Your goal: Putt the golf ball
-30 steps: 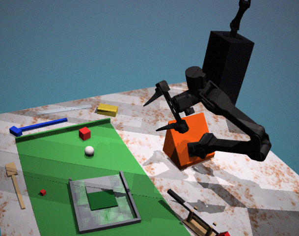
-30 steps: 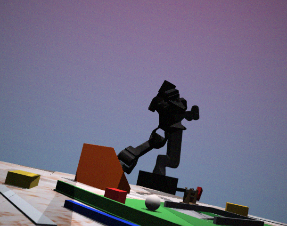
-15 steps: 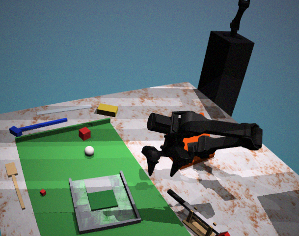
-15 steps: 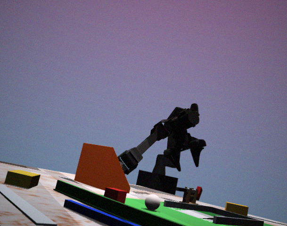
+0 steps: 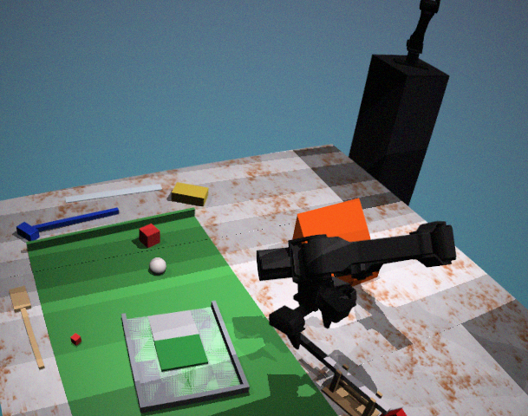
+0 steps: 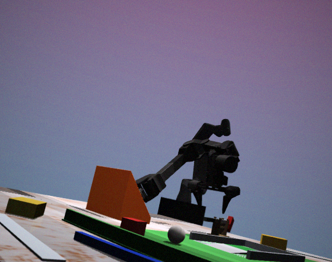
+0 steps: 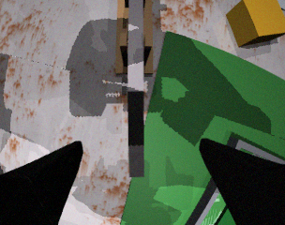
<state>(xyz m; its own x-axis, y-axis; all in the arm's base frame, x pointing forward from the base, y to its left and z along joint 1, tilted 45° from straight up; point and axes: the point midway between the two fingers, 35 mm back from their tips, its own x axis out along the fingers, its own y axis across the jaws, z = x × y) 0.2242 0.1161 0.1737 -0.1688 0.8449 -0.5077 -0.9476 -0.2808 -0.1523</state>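
The red putter lies 110 mm to the left of my gripper tip, 40 mm below it and 40 mm behind it. From my gripper tip the other things lie so: green mat: 260 mm ahead, 200 mm to the right, 90 mm below; golf ball: 370 mm to the right, 220 mm ahead, 70 mm below; wooden rack: 120 mm to the left, 60 mm below, 40 mm behind.
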